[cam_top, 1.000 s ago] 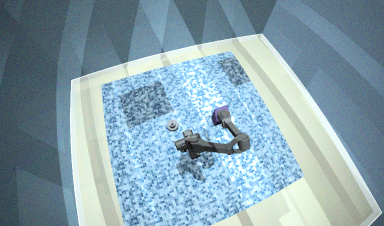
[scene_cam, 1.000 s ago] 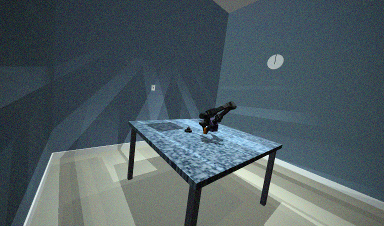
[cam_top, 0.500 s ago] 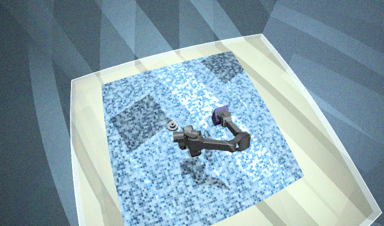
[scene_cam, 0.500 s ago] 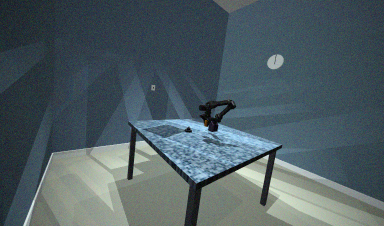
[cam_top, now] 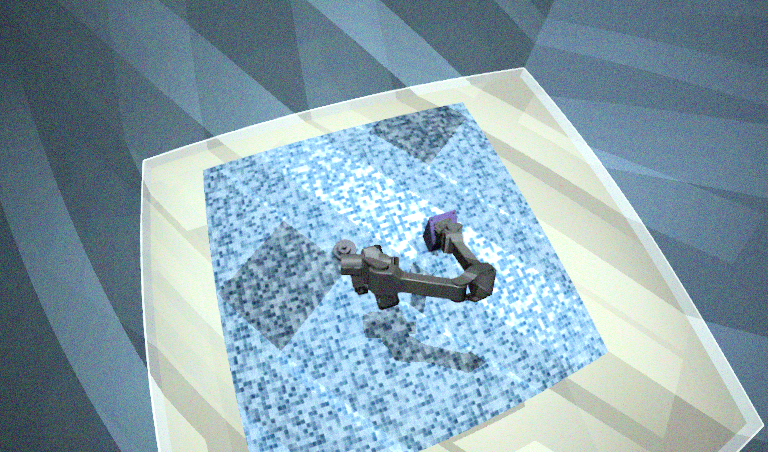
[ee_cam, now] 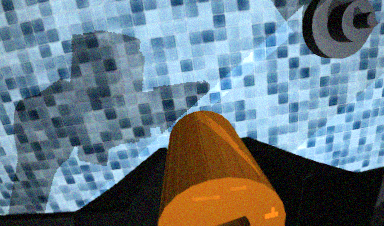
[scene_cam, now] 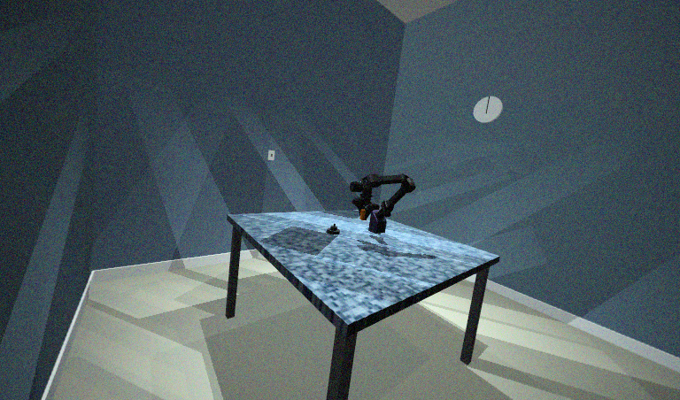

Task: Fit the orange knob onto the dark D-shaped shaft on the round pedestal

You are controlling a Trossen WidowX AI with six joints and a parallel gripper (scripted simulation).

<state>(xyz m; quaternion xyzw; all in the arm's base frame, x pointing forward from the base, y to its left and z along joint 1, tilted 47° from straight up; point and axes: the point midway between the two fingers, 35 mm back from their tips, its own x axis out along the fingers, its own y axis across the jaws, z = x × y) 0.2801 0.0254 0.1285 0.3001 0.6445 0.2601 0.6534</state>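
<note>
The pedestal is 190 mm to the right of my gripper tip, 110 mm below it and 60 mm ahead of it. The rest, counted from my gripper tip: orange knob 20 mm above.
</note>
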